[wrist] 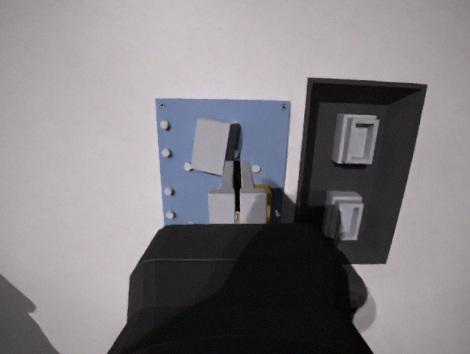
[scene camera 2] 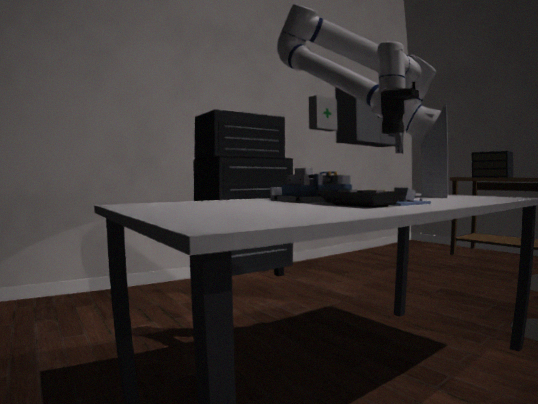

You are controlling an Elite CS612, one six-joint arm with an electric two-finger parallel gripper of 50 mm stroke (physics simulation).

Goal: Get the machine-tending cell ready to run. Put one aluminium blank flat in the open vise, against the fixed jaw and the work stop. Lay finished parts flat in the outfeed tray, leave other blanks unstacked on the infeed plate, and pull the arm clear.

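Places are measured from the arm's base along level axes (x up, y left, z back), in metres.
Where they show: gripper, between the fingertips: (wrist: 237, 176) (scene camera 2: 399, 153); arm's base, origin of its link: (scene camera 2: 434, 129).
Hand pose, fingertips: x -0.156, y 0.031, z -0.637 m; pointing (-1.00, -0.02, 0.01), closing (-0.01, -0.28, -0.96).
Note:
Each offset is from my fingertips to the top centre of the thing. "spot": to the spot under its first point. Level surfaces: height alone.
My gripper (scene camera 2: 399, 151) (wrist: 237, 176) is shut and empty, high above the table. In the wrist view its fingers overlap the blue infeed plate {spot: dy +0.057, dx -0.156, dz +0.012 m} (scene camera 2: 417, 202) (wrist: 175, 111). A grey blank {dy +0.007, dx -0.109, dz +0.027 m} (scene camera 2: 404, 194) (wrist: 212, 145) sits askew on that plate beside a small round pin. An orange block (wrist: 265, 189) is mostly hidden behind the fingers. Right of the plate, the dark outfeed tray (scene camera 2: 360, 200) (wrist: 404, 175) holds two pocketed finished parts, an upper one {dy -0.036, dx -0.115, dz -0.141 m} (wrist: 356, 140) and a lower one {dy -0.134, dx -0.115, dz -0.108 m} (wrist: 345, 216), apart, pockets up. The vise {dy -0.344, dx -0.063, dz +0.056 m} (scene camera 2: 302, 189) is small and dark in the scene view; its jaw contents cannot be told.
The white table {dx -0.162 m} (scene camera 2: 150, 215) carries the vise, tray and plate. A grey upright panel (scene camera 2: 435, 160) stands at the table's far right, near the arm's base. A dark drawer cabinet (scene camera 2: 250, 140) stands behind the table. A first-aid box (scene camera 2: 325, 120) and a wall cabinet (scene camera 2: 367, 125) hang behind the arm.

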